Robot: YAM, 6 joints.
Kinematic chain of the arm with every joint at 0, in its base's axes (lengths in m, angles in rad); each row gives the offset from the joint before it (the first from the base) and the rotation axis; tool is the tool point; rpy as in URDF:
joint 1: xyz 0 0 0.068 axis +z
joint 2: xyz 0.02 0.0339 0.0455 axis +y
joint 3: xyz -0.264 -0.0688 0 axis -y
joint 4: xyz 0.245 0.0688 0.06 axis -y
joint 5: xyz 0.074 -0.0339 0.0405 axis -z
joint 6: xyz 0.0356 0 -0.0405 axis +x
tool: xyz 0 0 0 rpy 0 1.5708 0
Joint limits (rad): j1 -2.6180..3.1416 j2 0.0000..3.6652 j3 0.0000..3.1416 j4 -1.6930..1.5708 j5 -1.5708..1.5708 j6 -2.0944..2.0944
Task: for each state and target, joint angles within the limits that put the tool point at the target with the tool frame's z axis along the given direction. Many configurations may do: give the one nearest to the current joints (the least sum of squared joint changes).
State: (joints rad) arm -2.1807 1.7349 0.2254 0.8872 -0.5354 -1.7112
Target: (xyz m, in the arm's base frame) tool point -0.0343 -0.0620 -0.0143 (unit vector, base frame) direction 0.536 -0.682 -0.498
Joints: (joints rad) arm -2.5263 2.4883 0.0017 0.8275 -1.0474 -1.7112
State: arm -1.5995 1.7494 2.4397 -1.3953 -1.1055 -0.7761
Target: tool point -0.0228 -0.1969 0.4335 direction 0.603 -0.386 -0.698
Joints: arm -1.8079 1.3688 1.7974 -1.6765 -0.7435 -0.7761
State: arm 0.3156 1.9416 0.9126 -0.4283 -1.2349 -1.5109
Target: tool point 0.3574 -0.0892 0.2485 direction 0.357 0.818 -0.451
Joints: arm -0.3307 1.8864 1.5397 -1.0656 -1.0965 -1.5109
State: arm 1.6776 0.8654 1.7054 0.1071 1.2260 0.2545
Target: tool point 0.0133 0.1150 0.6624 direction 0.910 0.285 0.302
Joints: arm 1.7509 1.2950 2.0765 0.4185 1.2409 0.2545
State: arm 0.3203 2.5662 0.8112 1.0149 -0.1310 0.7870
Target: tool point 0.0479 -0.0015 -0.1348 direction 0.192 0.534 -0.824
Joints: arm -0.4630 3.2927 0.3424 1.2987 -0.5983 0.7870
